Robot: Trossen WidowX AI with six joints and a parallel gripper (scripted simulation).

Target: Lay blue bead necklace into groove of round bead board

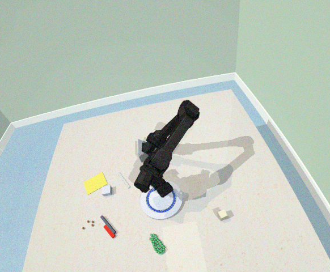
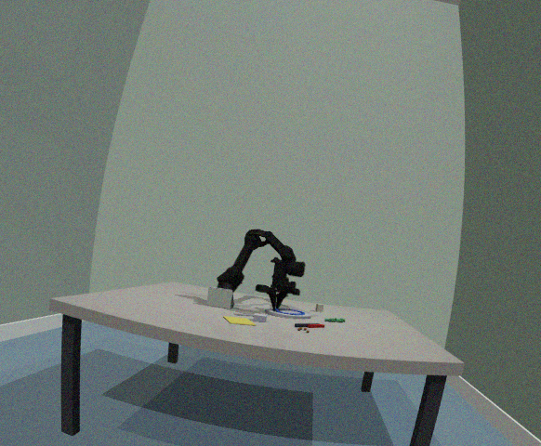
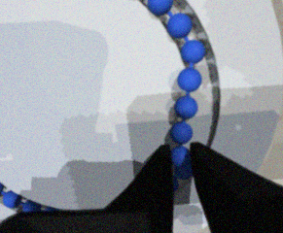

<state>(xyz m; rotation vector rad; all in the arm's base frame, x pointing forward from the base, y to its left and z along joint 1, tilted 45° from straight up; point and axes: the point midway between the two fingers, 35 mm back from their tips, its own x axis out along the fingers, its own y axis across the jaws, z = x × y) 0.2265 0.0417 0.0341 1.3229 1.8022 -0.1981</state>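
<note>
Now: gripper tip 60 mm short of the round bead board, 10 mm to the right of it and 10 mm above it. Also, from my gripper tip: white cube (270 mm to the right, 10 mm behind); grey tool (240 mm to the right, 180 mm ahead, 10 mm below); stick (190 mm to the right, 70 mm behind, 10 mm below).
</note>
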